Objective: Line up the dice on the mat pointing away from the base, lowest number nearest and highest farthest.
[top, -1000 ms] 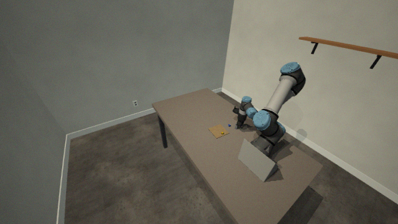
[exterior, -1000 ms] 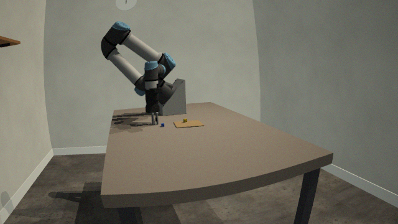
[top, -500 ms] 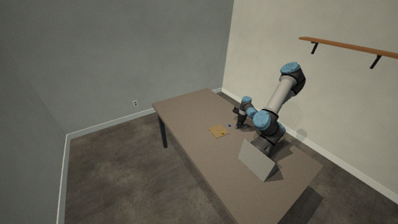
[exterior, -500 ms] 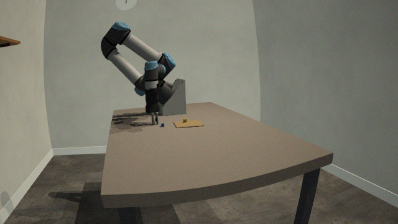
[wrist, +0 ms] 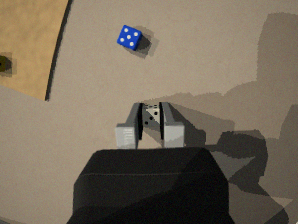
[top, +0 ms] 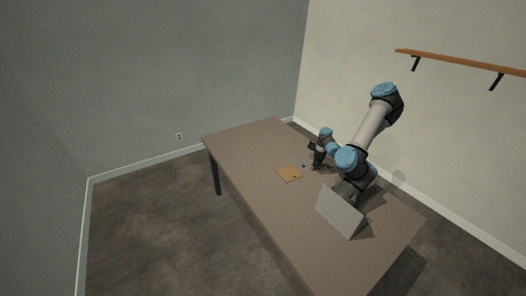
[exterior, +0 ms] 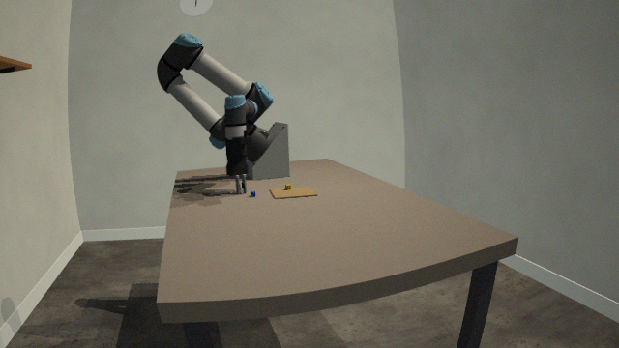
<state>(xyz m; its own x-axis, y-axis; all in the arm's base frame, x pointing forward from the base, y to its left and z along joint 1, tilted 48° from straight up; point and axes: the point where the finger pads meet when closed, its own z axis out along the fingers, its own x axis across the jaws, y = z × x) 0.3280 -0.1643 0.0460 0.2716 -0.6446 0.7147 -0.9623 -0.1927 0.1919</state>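
Now: the tan mat 17 cm to the left of my hand, 6 cm ahead of it and 2 cm below it. Also, from my hand: yellow die (17 cm to the left, 2 cm ahead, 1 cm below); white die (1 cm below); blue die (6 cm ahead, 3 cm to the left, 1 cm below).
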